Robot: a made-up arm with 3 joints. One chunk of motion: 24 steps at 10 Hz.
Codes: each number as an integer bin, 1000 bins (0 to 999) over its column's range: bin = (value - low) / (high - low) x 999, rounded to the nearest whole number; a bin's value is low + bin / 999 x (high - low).
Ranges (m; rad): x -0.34..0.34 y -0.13..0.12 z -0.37..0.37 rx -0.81..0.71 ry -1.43..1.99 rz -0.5..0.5
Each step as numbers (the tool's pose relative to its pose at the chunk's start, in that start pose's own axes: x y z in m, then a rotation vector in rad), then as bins.
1 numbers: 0.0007 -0.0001 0.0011 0.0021 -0.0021 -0.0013
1 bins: 501 519 501 534 417 498
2 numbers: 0.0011 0.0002 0.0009 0.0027 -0.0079 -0.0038
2 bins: 501 520 501 534 415 496
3 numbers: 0.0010 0.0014 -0.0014 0.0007 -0.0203 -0.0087
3 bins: 501 525 498 533 412 491
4 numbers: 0.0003 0.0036 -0.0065 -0.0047 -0.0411 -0.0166
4 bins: 500 534 491 529 406 483
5 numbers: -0.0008 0.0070 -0.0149 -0.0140 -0.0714 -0.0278
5 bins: 498 547 479 523 397 472
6 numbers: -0.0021 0.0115 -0.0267 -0.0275 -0.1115 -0.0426
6 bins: 496 565 463 514 385 457
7 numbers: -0.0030 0.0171 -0.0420 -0.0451 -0.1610 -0.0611
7 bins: 495 588 443 503 371 438
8 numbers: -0.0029 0.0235 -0.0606 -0.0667 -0.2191 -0.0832
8 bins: 495 613 418 489 354 416
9 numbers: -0.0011 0.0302 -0.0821 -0.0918 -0.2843 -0.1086
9 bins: 498 640 389 472 335 391
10 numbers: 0.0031 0.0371 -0.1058 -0.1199 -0.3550 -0.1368
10 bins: 504 668 357 454 314 363
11 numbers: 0.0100 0.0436 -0.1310 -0.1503 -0.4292 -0.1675
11 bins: 514 694 323 434 292 332
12 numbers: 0.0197 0.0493 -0.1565 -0.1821 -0.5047 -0.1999
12 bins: 528 716 288 413 270 300
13 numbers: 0.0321 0.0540 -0.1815 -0.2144 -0.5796 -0.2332
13 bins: 547 735 254 391 248 267
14 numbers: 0.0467 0.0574 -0.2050 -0.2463 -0.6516 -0.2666
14 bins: 568 749 223 370 227 233
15 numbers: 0.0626 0.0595 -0.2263 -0.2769 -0.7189 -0.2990
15 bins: 591 757 194 350 208 201
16 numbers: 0.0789 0.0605 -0.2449 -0.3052 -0.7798 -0.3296
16 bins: 615 761 169 332 190 170
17 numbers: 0.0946 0.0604 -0.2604 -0.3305 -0.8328 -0.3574
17 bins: 638 761 148 315 174 142
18 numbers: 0.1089 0.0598 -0.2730 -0.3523 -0.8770 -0.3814
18 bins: 659 758 131 301 162 118
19 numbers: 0.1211 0.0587 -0.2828 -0.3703 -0.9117 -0.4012
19 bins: 677 754 118 289 151 99
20 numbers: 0.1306 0.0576 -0.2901 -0.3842 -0.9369 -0.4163
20 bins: 691 750 108 280 144 84
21 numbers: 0.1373 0.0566 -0.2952 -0.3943 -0.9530 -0.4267
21 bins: 701 746 101 273 139 73
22 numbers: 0.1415 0.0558 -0.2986 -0.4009 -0.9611 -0.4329
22 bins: 707 742 96 269 137 67
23 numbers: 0.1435 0.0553 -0.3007 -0.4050 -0.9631 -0.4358
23 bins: 710 740 94 266 136 64
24 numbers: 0.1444 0.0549 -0.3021 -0.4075 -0.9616 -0.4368
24 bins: 712 739 92 265 137 63
